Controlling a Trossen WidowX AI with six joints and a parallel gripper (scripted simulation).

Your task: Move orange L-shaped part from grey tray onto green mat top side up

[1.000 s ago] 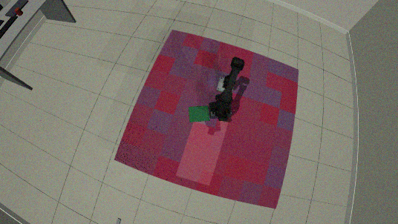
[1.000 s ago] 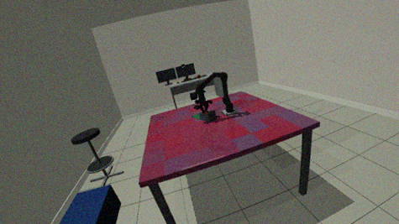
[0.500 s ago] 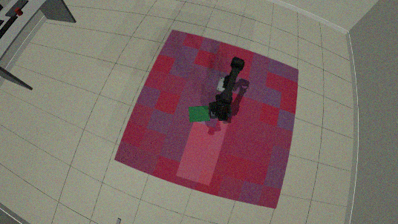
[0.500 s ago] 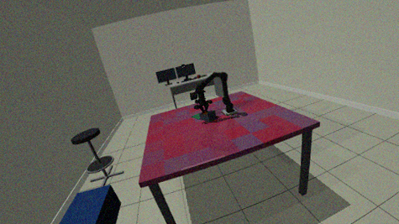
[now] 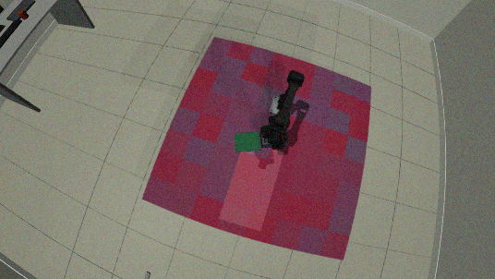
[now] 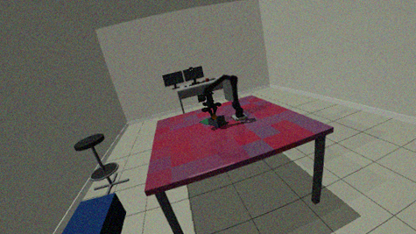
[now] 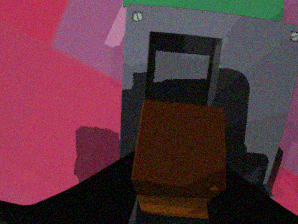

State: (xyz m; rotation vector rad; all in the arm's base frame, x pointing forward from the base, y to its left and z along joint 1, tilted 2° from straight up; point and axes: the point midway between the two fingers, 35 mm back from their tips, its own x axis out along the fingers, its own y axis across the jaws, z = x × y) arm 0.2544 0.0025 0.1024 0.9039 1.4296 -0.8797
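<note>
Right now my gripper tip is 50 mm short of the green mat, 140 mm to the left of it and 110 mm above it. From my gripper tip the other things lie so: grey tray 20 mm behind, 100 mm below; then orange part 30 mm behind, 20 mm to the left, 30 mm below.
</note>
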